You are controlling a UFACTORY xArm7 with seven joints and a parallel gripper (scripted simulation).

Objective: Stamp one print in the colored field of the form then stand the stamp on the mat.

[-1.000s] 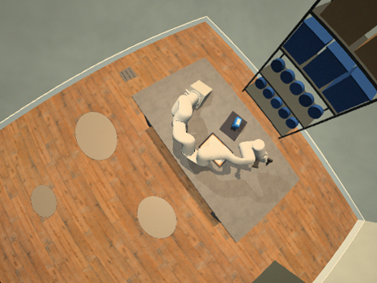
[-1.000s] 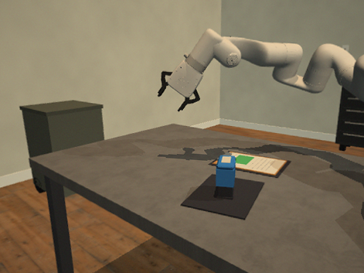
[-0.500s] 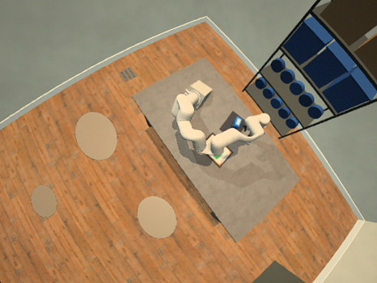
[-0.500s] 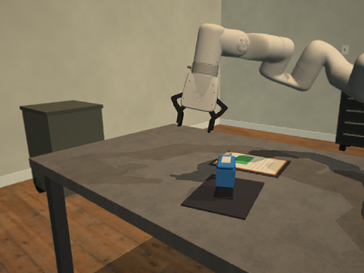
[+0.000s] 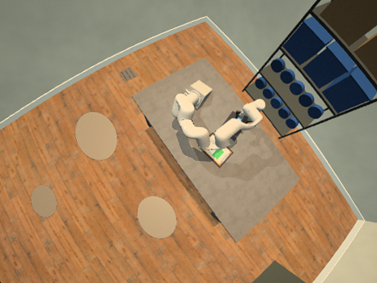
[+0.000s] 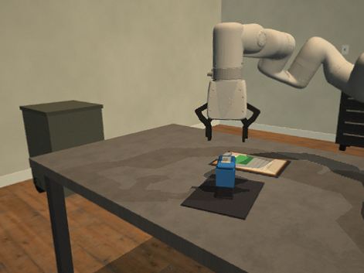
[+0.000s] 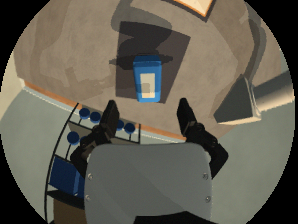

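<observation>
Now: the blue stamp 120 mm below my hand. The rest, counted from my hand: form: 280 mm to the right, 160 mm below, 40 mm ahead; then mat: 160 mm below.
</observation>
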